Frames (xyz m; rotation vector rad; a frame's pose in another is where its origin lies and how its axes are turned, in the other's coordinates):
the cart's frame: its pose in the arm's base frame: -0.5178 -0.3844 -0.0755 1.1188 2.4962 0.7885
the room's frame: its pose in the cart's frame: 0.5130 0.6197 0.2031 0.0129 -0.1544 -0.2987
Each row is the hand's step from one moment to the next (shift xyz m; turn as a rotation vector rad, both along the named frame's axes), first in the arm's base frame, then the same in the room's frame.
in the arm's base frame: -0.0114 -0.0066 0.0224 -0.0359 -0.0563 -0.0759
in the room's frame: -0.0032 0.0022 -0.0257 0.0172 -0.0964 0.0253
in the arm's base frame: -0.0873 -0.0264 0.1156 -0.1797 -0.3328 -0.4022
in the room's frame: 0.0086 0.0061 -0.1469 0.0625 -0.5326 0.1314
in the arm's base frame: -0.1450 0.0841 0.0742 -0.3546 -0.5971 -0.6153
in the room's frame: 0.1310 0.0454 -0.1199 0.0999 -0.9127 0.1340
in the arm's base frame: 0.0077 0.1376 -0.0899 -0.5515 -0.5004 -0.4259
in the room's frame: 0.1077 0.0602 0.1089 0.2376 -0.8179 -0.1028
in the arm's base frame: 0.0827 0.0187 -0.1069 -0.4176 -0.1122 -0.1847
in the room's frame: -0.0128 -0.0092 0.1355 0.2954 -0.3455 -0.1202
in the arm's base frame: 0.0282 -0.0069 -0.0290 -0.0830 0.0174 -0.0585
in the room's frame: -0.0149 -0.0093 0.0371 0.0900 -0.0500 0.0030
